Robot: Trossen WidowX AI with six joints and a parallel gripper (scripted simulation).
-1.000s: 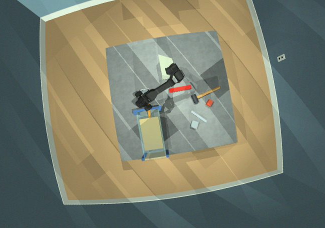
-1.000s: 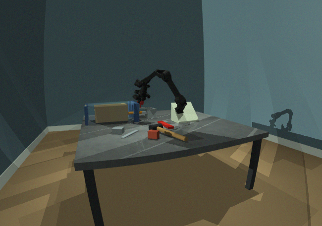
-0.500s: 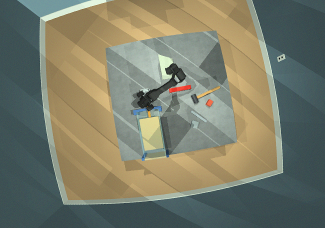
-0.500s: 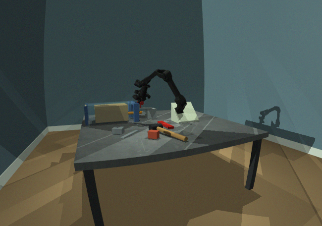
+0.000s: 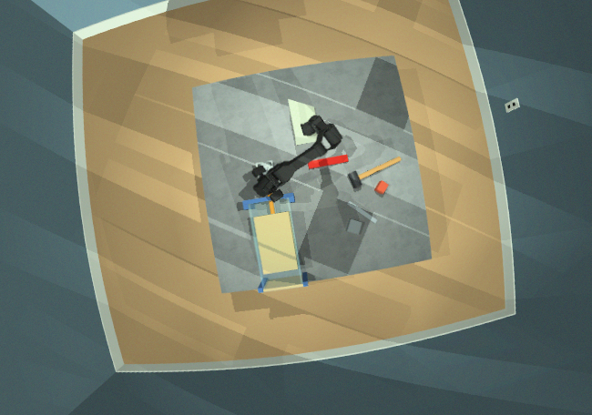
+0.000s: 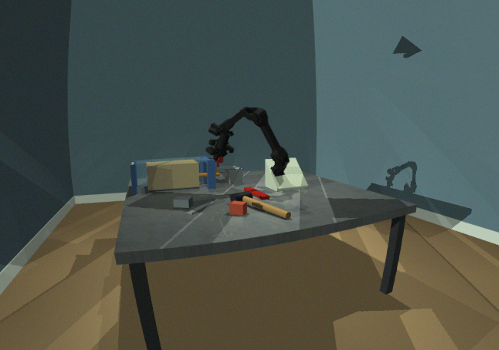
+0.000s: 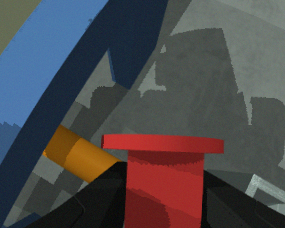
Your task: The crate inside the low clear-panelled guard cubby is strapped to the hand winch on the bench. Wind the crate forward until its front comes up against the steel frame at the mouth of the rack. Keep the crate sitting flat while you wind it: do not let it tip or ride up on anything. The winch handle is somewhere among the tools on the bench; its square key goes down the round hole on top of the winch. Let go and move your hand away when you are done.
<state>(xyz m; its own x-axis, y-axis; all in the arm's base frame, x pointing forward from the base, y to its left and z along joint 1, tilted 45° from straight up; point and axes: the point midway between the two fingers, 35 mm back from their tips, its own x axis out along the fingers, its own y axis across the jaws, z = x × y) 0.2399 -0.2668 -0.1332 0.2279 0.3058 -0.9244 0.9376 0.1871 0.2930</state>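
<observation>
Right now the winch handle is 4 cm behind my gripper tip, 2 cm to the left of it and 3 cm below it. Also, from my gripper tip: clear-panelled cubby 30 cm ahead, 2 cm to the right, 2 cm below; grey winch 12 cm behind, 2 cm to the left, 10 cm below; red spool-shaped handle grip 1 cm behind, 1 cm to the left.
</observation>
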